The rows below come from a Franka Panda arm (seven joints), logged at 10 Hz.
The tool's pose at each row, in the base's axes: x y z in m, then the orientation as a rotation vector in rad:
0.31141 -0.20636 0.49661 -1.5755 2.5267 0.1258
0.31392 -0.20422 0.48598 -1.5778 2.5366 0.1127
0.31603 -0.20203 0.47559 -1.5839 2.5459 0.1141
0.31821 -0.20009 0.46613 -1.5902 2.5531 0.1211
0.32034 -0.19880 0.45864 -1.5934 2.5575 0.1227
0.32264 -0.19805 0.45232 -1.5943 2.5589 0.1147
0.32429 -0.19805 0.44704 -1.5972 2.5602 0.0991
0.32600 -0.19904 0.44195 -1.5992 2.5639 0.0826
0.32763 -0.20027 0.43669 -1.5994 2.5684 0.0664
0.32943 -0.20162 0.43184 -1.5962 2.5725 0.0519
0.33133 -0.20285 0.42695 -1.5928 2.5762 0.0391
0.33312 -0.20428 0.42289 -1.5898 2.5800 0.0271
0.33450 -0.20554 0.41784 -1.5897 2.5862 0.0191
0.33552 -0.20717 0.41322 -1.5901 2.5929 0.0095
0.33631 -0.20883 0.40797 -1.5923 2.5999 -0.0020
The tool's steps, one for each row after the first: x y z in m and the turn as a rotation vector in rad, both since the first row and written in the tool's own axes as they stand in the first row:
-0.00106 -0.00116 0.01102 0.0030 0.0125 0.0018
-0.00203 -0.00195 0.02177 -0.0035 0.0216 0.0022
-0.00298 -0.00292 0.03158 -0.0124 0.0275 0.0019
-0.00368 -0.00415 0.03934 -0.0161 0.0317 0.0020
-0.00420 -0.00580 0.04589 -0.0123 0.0356 0.0016
-0.00396 -0.00721 0.05123 -0.0048 0.0429 -0.0003
-0.00290 -0.00911 0.05624 0.0026 0.0519 -0.0009
-0.00157 -0.01104 0.06137 0.0099 0.0605 -0.0001
-0.00028 -0.01319 0.06609 0.0175 0.0669 0.0024
0.00087 -0.01537 0.07089 0.0243 0.0724 0.0049
0.00209 -0.01755 0.07482 0.0305 0.0779 0.0073
0.00352 -0.01927 0.07972 0.0325 0.0851 0.0093
0.00536 -0.02084 0.08410 0.0349 0.0934 0.0111
0.00743 -0.02221 0.08908 0.0377 0.1035 0.0120

